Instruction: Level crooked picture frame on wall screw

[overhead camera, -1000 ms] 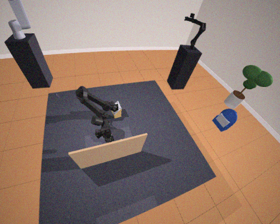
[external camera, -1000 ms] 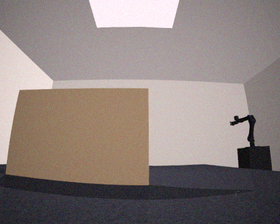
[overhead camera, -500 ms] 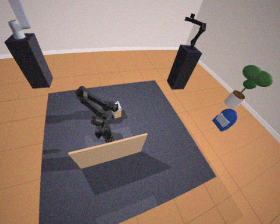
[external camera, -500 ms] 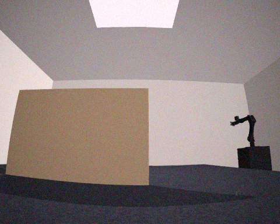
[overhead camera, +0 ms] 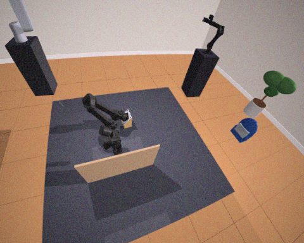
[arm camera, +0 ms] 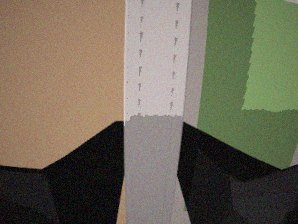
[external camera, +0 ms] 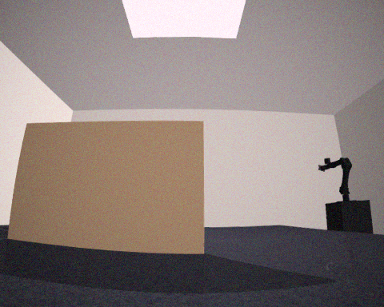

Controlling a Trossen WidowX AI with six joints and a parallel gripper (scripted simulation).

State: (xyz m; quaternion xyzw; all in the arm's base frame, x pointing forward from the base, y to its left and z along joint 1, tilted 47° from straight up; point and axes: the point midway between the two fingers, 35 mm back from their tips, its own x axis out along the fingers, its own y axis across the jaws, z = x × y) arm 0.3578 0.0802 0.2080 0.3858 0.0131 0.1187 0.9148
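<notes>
The picture frame lies 5 cm below my gripper tip. Also, from my gripper tip: tan wall panel: 6 cm below, 2 cm ahead, 1 cm to the left.
</notes>
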